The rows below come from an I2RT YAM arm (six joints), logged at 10 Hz.
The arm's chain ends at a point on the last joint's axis. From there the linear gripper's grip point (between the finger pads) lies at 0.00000 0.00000 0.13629 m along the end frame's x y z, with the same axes.
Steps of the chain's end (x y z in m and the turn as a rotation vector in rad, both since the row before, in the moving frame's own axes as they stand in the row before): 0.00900, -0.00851, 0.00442, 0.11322, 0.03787, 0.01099; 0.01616, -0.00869, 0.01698, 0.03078, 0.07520, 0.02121; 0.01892, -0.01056, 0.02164, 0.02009, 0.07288, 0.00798; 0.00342, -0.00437, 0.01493, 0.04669, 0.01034, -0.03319; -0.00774, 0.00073, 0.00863, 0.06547, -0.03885, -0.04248; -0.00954, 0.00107, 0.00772, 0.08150, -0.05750, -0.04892; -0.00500, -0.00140, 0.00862, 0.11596, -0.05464, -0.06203; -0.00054, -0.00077, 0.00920, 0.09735, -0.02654, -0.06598; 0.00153, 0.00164, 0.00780, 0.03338, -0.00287, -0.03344; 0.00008, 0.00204, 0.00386, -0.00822, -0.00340, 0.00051
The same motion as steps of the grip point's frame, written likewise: 0.01423, -0.02388, 0.00345, 0.11322, 0.03787, 0.01099; 0.02644, -0.01277, 0.01653, 0.03078, 0.07520, 0.02121; 0.02885, -0.01326, 0.02125, 0.02009, 0.07288, 0.00798; 0.00472, -0.01075, 0.01477, 0.04669, 0.01034, -0.03319; -0.01322, -0.00807, 0.00824, 0.06547, -0.03885, -0.04248; -0.01763, -0.00982, 0.00704, 0.08150, -0.05750, -0.04892; -0.01291, -0.01692, 0.00750, 0.11596, -0.05464, -0.06203; -0.00459, -0.01389, 0.00851, 0.09735, -0.02654, -0.06598; 0.00106, -0.00290, 0.00772, 0.03338, -0.00287, -0.03344; -0.00038, 0.00316, 0.00385, -0.00822, -0.00340, 0.00051
